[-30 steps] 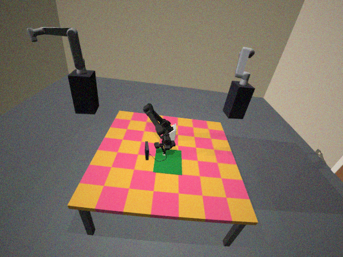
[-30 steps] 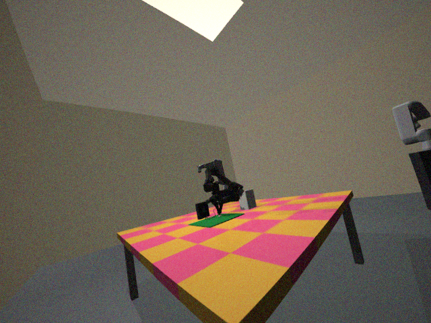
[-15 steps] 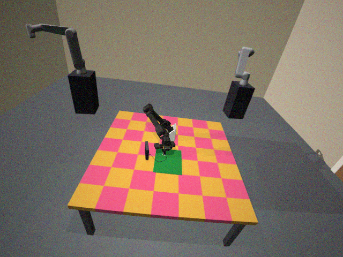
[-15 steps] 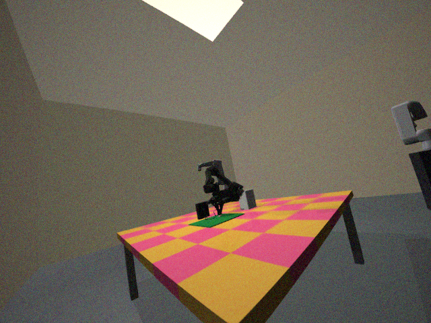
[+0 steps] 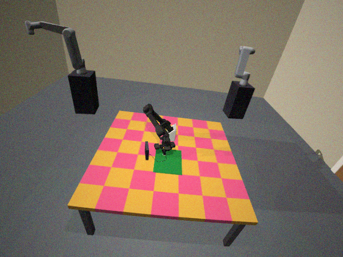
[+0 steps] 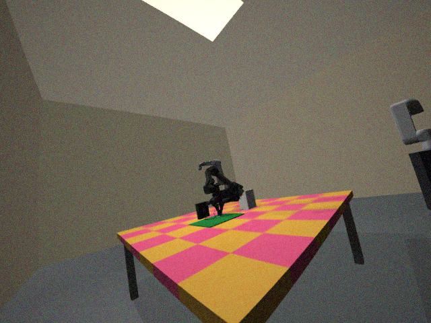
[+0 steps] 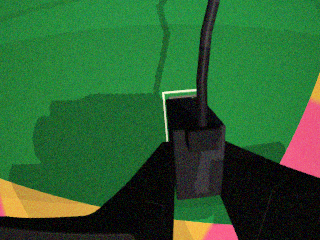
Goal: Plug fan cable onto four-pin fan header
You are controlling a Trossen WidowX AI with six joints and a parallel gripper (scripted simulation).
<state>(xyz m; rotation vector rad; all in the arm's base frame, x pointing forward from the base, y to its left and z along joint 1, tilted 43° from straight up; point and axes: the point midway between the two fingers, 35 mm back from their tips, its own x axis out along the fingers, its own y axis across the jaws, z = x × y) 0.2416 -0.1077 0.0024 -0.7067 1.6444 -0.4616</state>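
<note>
My gripper tip is now 10 mm short of the dark plug and 10 mm below it. Round my gripper tip: green board: 80 mm ahead, 30 mm to the left, 40 mm below; then white four-pin header: 10 mm ahead, 20 mm below; then black fan: 20 mm ahead, 150 mm to the right, 40 mm above.
</note>
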